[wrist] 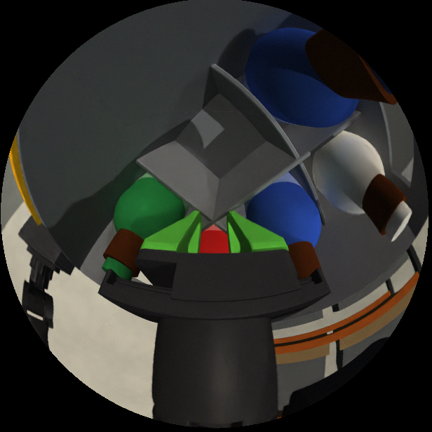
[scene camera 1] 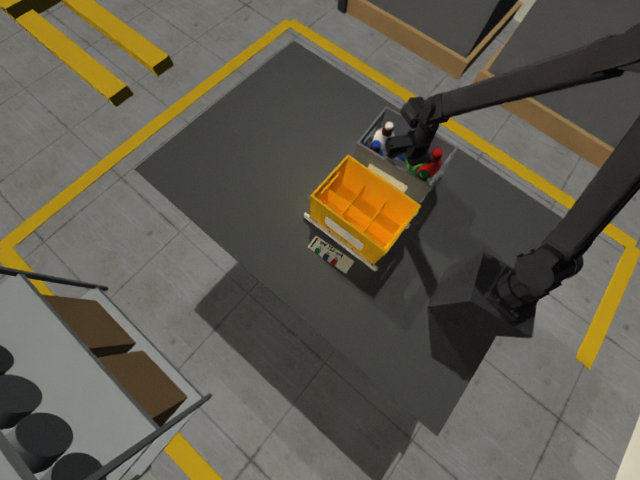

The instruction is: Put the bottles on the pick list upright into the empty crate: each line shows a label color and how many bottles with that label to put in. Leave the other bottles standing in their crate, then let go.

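Places are measured from the arm's base along level axes (x right, y ahead, z up), in metres.
Pixels of known places: gripper, fingertip midpoint: (scene camera 1: 409, 168); arm's base, link origin: (scene camera 1: 508, 293).
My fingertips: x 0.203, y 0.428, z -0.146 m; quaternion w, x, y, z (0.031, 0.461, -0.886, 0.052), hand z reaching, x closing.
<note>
Ahead of a thing's pixels: the offset from my fingertips to its top centre. "*": to the spot under its first point.
The empty yellow crate {* dx -0.355, dy +0.096, dz +0.037 m} (scene camera 1: 318, 210) has six compartments. The grey crate {* dx -0.080, dy -0.074, dz +0.046 m} (scene camera 1: 416, 190) (wrist: 272, 127) behind it holds the bottles. My gripper (scene camera 1: 416, 166) (wrist: 213, 212) is down in the grey crate, its green fingers shut on a red bottle {dx +0.056, dy -0.037, dz +0.084 m} (scene camera 1: 428, 168) (wrist: 214, 242), whose upper part is hidden in the wrist view. A green bottle {dx -0.039, dy -0.056, dz +0.084 m} (scene camera 1: 423, 175) (wrist: 149, 206) and a blue bottle (wrist: 284, 212) stand on either side of the fingers. Another blue bottle {dx -0.070, dy +0.121, dz +0.084 m} (scene camera 1: 376, 148) (wrist: 295, 75) and a white bottle {dx +0.017, dy +0.141, dz +0.084 m} (scene camera 1: 382, 136) (wrist: 349, 172) stand farther along. The pick list {dx -0.400, dy -0.015, dz -0.077 m} (scene camera 1: 342, 254) shows green, blue and red dots; its numbers are unreadable.
A light rail {* dx -0.337, dy -0.125, dz -0.049 m} (scene camera 1: 368, 262) runs along the yellow crate's front. A second dark arm (scene camera 1: 584, 217) is at the right, beside a dark angular block (scene camera 1: 460, 310). A cart with brown boxes (scene camera 1: 147, 382) stands at the lower left. Wood-edged platforms (scene camera 1: 408, 42) lie behind.
</note>
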